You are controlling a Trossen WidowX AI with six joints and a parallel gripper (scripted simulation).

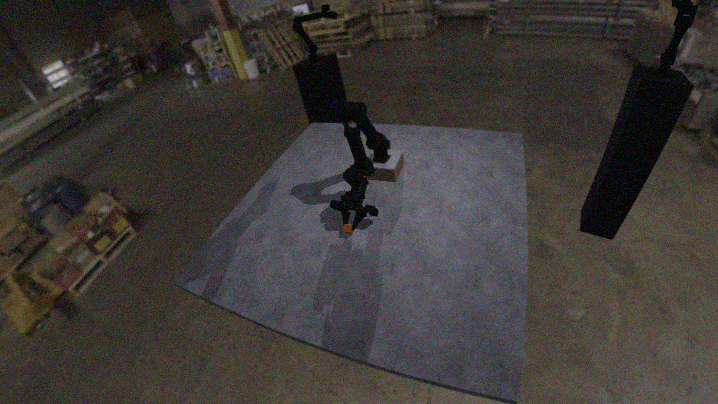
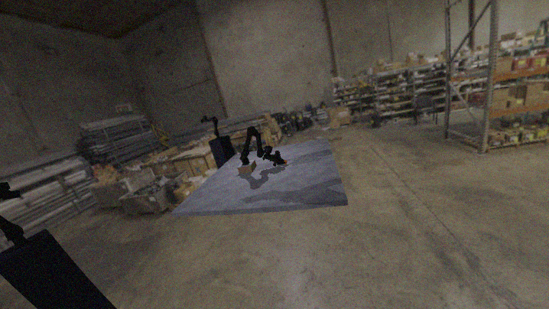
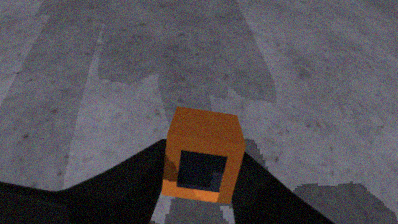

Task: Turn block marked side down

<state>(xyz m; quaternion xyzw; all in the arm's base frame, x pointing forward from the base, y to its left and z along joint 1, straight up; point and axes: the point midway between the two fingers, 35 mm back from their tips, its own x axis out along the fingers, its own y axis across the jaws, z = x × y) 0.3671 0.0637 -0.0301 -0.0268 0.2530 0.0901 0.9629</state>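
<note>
My gripper tip is now 10 mm past the orange block and 10 mm below it.
</note>
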